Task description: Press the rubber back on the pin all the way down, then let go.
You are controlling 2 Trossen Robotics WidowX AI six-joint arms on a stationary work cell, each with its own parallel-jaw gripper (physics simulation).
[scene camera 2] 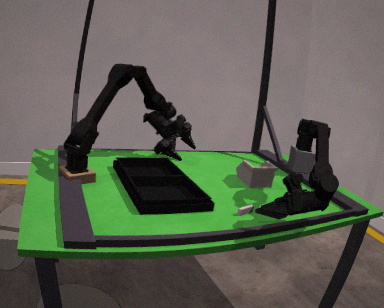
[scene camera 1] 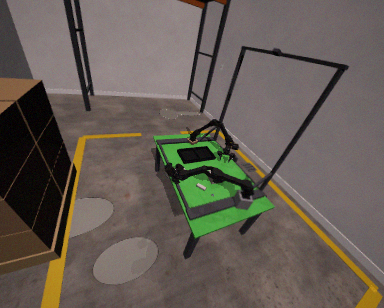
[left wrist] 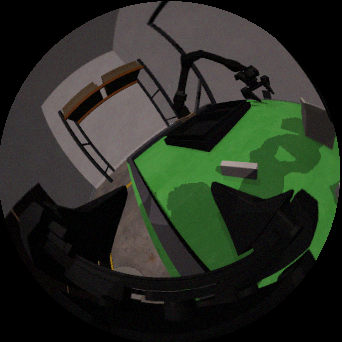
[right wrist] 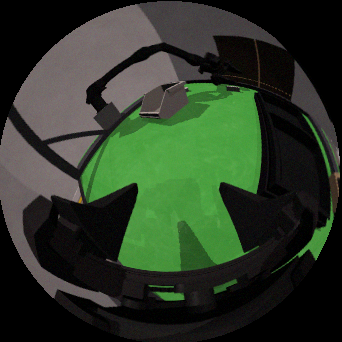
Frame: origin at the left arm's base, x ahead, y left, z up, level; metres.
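Seen in the pictures: left gripper, between the fingertips: (scene camera 2: 257,209) (scene camera 1: 175,165) (left wrist: 169,188) (right wrist: 238,76); right gripper, between the fingertips: (scene camera 2: 188,154) (scene camera 1: 223,161) (left wrist: 267,97) (right wrist: 179,186); left arm's base, origin of its link: (scene camera 2: 303,149) (scene camera 1: 245,195); right arm's base, origin of its link: (scene camera 2: 76,169) (scene camera 1: 192,139) (left wrist: 184,115).
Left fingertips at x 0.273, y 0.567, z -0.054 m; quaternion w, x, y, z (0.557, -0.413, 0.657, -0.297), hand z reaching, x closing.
Note:
Pixels of each thing's top centre, then the offset from my left fingertips to it. Level surfaces: height alone.
- small pale block, centre of its top: (left wrist: 238,163) (scene camera 2: 246,207) (right wrist: 232,86) dy -0.089, dx +0.017, dz -0.034 m
- green table, height of its surface: dz -0.054 m
- black two-compartment tray, centre of its top: (scene camera 2: 157,175) (right wrist: 297,125) (left wrist: 211,111) (scene camera 1: 196,152) dy -0.202, dx +0.285, dz -0.016 m
A small pale block (scene camera 1: 201,187) (scene camera 2: 245,210) (left wrist: 239,170) (right wrist: 233,88), perhaps the rubber, lies on the green table (scene camera 2: 215,225). A pin cannot be made out. A hollow grey, open-topped housing (scene camera 2: 257,175) (left wrist: 317,122) (right wrist: 165,102) stands farther back; its inside is hard to see. My left gripper (scene camera 2: 270,212) (left wrist: 169,188) is open and empty, low near the table's front edge, just right of the pale block in scene camera 2. My right gripper (scene camera 1: 226,158) (scene camera 2: 187,153) (left wrist: 267,97) (right wrist: 179,186) is open and empty above the back of the table, its fingers pointing down, away from the pale block and the grey housing.
A black two-compartment tray (scene camera 2: 175,205) (left wrist: 187,142) lies left of the pale block in scene camera 2. A raised dark border (scene camera 2: 215,235) runs around the table. A tall dark frame (scene camera 1: 300,132) (scene camera 2: 266,75) rises behind it.

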